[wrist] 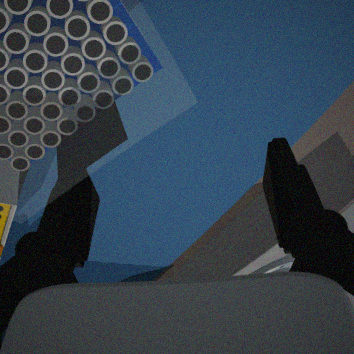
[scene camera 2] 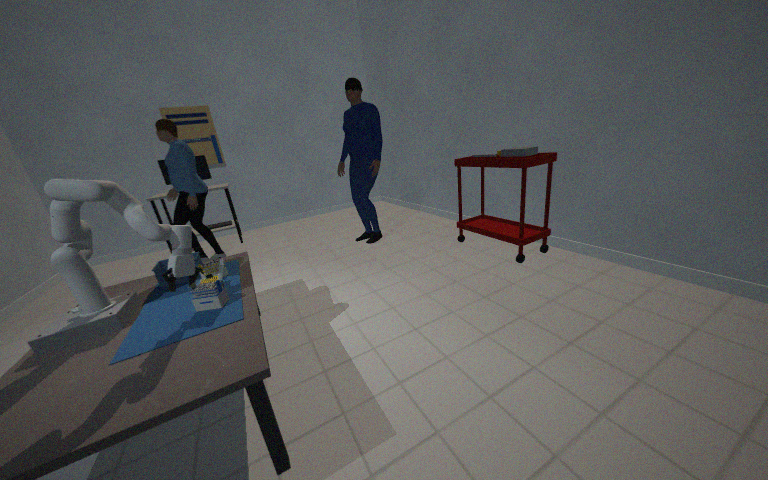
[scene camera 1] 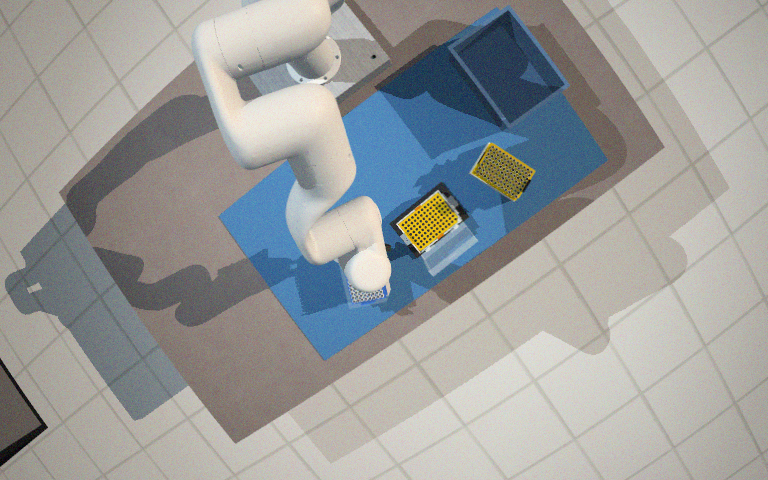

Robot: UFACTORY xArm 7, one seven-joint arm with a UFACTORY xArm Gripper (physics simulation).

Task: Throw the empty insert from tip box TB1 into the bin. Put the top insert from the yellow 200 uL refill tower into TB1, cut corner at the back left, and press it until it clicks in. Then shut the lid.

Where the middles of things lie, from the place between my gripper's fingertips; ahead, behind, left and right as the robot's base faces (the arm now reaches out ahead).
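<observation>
Dark blue bin (scene camera 1: 500,60): 120 mm behind my hand, 490 mm to the left, 50 mm below.
</observation>
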